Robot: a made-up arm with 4 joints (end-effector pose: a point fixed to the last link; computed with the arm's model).
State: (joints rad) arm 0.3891 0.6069 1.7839 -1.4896
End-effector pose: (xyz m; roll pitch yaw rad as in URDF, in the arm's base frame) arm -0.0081 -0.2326 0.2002 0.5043 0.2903 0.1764
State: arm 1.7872 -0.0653 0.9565 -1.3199
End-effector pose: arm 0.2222 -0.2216 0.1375 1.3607 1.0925 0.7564
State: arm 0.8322 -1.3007 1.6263 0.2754
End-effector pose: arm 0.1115 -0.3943 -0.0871 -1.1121 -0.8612 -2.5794
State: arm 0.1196 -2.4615 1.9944 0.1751
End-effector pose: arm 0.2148 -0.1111 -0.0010 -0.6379 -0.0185 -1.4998
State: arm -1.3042 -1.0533 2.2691 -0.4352
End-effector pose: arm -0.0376 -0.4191 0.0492 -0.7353 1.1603 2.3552
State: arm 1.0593 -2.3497 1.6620 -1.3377
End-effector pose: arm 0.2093 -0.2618 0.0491 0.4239 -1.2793 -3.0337
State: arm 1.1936 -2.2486 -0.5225 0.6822
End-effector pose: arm -0.0855 -0.2929 0.2103 1.4623 -0.9671 0.2675
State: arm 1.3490 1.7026 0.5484 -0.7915
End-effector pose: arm 0.1129 -0.1415 -0.0063 -1.0195 -0.1994 -0.4148
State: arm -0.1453 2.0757 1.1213 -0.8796
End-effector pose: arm 0.0650 -0.1237 0.0631 0.3433 -0.7152 -1.5358
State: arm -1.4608 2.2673 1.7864 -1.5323
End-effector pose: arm -0.0823 -0.1454 -0.0218 1.9137 0.1685 -1.7547
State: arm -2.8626 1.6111 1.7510 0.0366
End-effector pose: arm 0.3062 -0.0837 -0.0199 2.3847 -0.2098 2.8224
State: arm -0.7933 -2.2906 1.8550 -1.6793
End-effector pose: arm -0.0627 -0.2484 0.1030 0.2217 0.7748 2.6674
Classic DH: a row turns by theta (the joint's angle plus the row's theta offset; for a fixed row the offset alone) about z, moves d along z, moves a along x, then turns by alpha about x. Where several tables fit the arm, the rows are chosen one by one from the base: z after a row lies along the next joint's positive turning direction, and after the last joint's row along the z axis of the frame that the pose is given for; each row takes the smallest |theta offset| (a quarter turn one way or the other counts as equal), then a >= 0, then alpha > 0; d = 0 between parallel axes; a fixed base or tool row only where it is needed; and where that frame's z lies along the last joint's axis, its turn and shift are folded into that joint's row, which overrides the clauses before.
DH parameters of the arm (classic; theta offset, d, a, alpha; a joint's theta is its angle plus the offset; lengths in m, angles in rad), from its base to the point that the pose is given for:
base (fixed): 0.0426 0.0355 0.0629 -1.4224
joint 1: 0 -0.2425 -0.0711 -1.7191
joint 2: -1.085 -0.1373 -0.0162 2.4264
joint 3: 0.5296 -0.1378 0.0628 -1.1641
joint 4: 0.0925 0.0143 0.1572 0.497
tool (fixed): -1.7261 0.0849 0 0

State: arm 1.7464 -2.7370 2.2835 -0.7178
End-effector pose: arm 0.1658 -0.1038 -0.0892 -1.6293 -0.1014 -1.3387
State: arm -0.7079 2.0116 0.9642 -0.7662
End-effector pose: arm 0.0623 -0.1304 0.0462 1.0101 -0.6577 -2.1227
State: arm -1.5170 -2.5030 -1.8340 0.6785
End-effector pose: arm -0.0416 -0.0292 -0.2747 -2.2954 -0.5727 2.6181
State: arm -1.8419 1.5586 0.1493 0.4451
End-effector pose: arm 0.1725 -0.2416 0.0690 1.1255 -0.4438 -2.8519
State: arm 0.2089 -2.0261 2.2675 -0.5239
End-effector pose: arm 0.2308 -0.2453 0.0837 -0.1525 -0.1786 -2.3125
